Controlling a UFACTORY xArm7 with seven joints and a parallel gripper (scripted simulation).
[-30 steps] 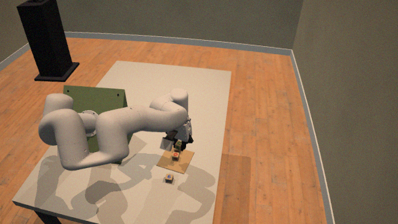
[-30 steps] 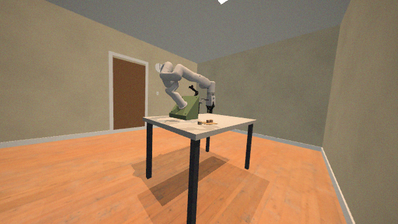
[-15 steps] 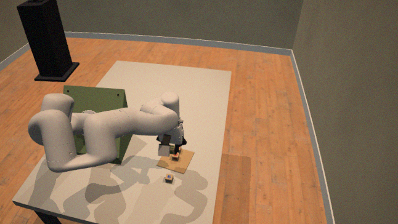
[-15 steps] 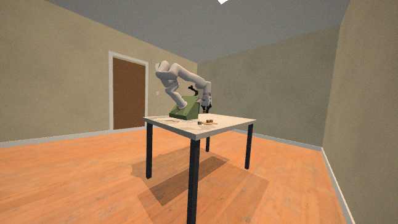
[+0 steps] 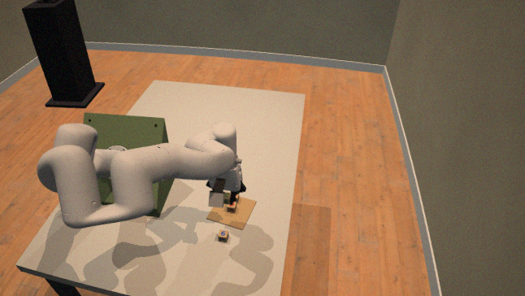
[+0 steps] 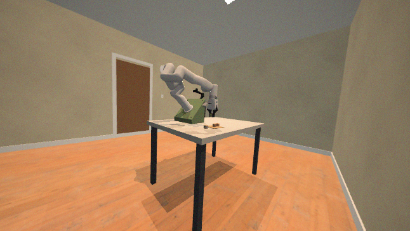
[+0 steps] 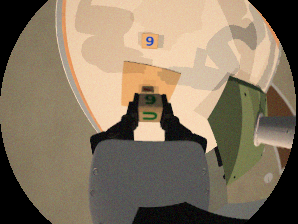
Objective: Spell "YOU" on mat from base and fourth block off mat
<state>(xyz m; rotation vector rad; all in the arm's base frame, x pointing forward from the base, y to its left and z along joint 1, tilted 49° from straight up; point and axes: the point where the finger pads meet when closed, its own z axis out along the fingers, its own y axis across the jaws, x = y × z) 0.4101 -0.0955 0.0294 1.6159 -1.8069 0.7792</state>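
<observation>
Right now my hand is 10 cm above the red block, 5 cm to the right of it and 1 cm short of it. The rest, counted from my hand: tan mat (12 cm below, 5 cm to the left, 1 cm ahead).
</observation>
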